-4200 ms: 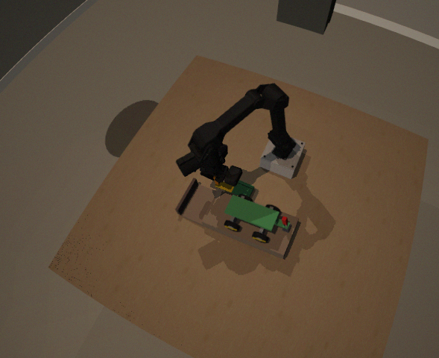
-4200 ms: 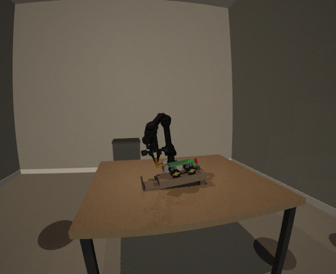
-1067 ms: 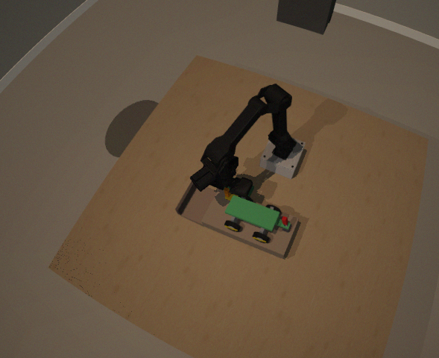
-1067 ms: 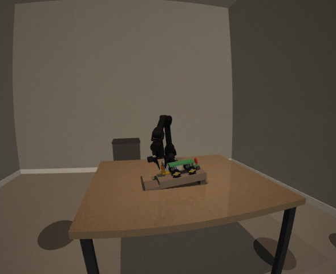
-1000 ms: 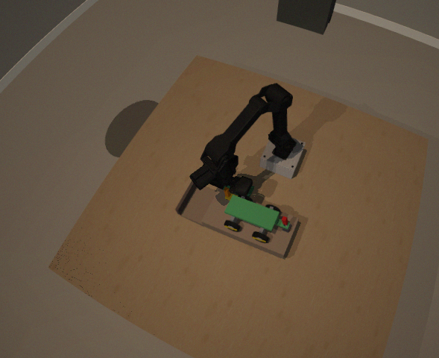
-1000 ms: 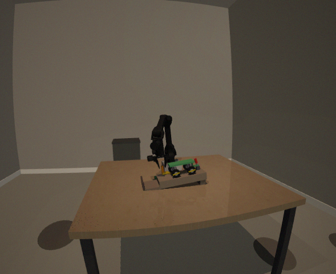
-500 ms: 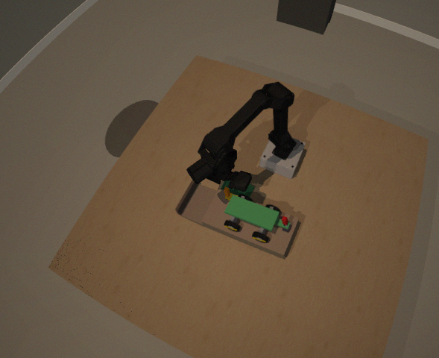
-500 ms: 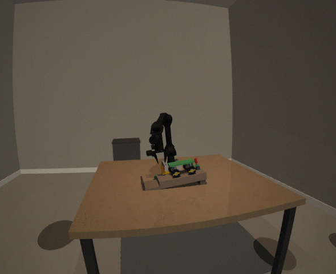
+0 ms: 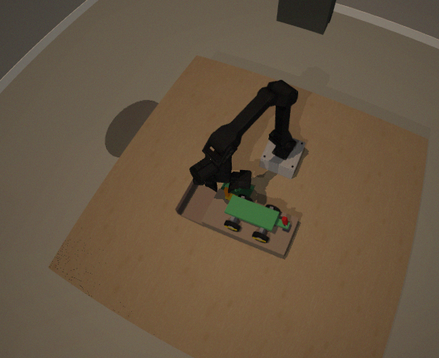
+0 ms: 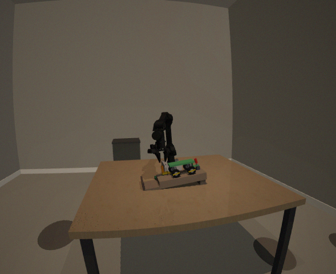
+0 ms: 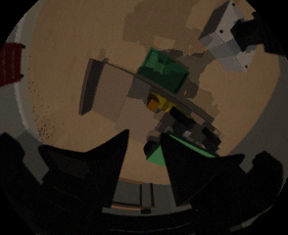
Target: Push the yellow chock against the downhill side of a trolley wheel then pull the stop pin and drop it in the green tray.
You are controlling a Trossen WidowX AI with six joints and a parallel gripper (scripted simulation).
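Now: the red-headed stop pin 30 mm behind my gripper tip, 240 mm to the left of it and 20 mm below it. Also, from my gripper tip: trolley 10 mm ahead, 130 mm to the left, 40 mm below; ramp 10 mm ahead, 130 mm to the left, 110 mm below; yellow chock 30 mm behind, 20 mm to the left, 70 mm below.
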